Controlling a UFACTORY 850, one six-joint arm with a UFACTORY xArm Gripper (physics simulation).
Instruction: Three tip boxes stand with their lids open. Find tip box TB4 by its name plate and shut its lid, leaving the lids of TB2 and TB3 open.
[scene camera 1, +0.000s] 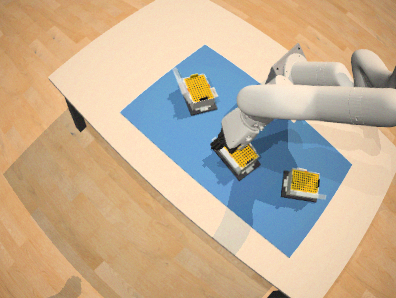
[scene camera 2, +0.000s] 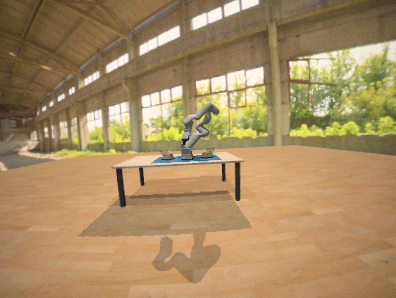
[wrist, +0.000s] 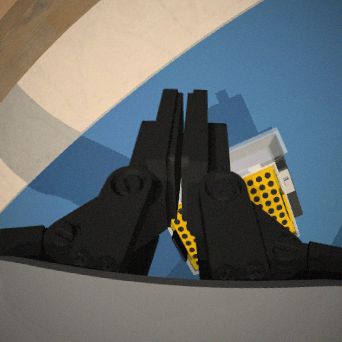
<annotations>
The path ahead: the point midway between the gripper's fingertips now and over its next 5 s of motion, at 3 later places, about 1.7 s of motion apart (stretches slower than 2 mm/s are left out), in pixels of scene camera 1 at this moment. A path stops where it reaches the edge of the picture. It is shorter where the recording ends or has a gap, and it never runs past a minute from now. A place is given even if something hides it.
My gripper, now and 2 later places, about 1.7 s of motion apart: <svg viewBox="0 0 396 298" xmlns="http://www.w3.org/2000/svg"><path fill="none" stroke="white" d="M214 147L215 154L228 143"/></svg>
</annotations>
